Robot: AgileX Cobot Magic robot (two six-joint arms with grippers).
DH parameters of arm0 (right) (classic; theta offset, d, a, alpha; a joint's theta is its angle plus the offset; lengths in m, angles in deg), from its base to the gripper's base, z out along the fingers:
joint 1: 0 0.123 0 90
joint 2: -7.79 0 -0.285 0
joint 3: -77.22 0 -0.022 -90
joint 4: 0 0.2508 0 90
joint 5: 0 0 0.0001 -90
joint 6: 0 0.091 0 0
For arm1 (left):
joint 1: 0 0.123 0 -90
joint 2: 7.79 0 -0.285 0
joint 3: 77.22 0 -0.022 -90
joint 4: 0 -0.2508 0 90
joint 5: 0 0 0.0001 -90
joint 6: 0 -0.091 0 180
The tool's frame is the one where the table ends.
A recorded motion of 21 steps. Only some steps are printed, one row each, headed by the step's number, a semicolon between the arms.
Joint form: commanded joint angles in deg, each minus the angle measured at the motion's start. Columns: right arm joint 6, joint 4, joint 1, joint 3, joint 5, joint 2; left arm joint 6, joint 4, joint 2, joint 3, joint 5, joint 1.
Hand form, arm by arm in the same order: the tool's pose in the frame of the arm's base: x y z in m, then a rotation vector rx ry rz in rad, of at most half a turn. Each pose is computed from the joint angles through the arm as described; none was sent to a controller.
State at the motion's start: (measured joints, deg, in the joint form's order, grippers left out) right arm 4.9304 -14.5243 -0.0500 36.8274 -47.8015 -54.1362; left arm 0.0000 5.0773 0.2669 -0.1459 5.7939 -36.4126
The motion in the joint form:
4: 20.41 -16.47 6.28 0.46 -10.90 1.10; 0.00 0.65 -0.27 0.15 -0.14 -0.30
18: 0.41 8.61 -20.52 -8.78 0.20 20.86; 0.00 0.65 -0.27 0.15 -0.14 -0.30
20: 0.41 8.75 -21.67 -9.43 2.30 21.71; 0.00 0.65 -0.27 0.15 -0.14 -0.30
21: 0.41 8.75 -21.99 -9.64 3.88 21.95; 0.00 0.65 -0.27 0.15 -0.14 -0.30
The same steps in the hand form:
4: 0.1490 -0.0240 0.2723 0.1726 2.6120 -0.5308; 0.0448 -0.0345 0.2042 0.4387 1.5518 -0.5842
18: 0.0884 -0.0406 0.2640 0.4939 2.3636 -0.2467; 0.0448 -0.0345 0.2042 0.4387 1.5518 -0.5842
20: 0.0876 -0.0419 0.2642 0.5080 2.3205 -0.2568; 0.0448 -0.0345 0.2042 0.4387 1.5518 -0.5842
21: 0.0883 -0.0426 0.2652 0.5066 2.2923 -0.2620; 0.0448 -0.0345 0.2042 0.4387 1.5518 -0.5842

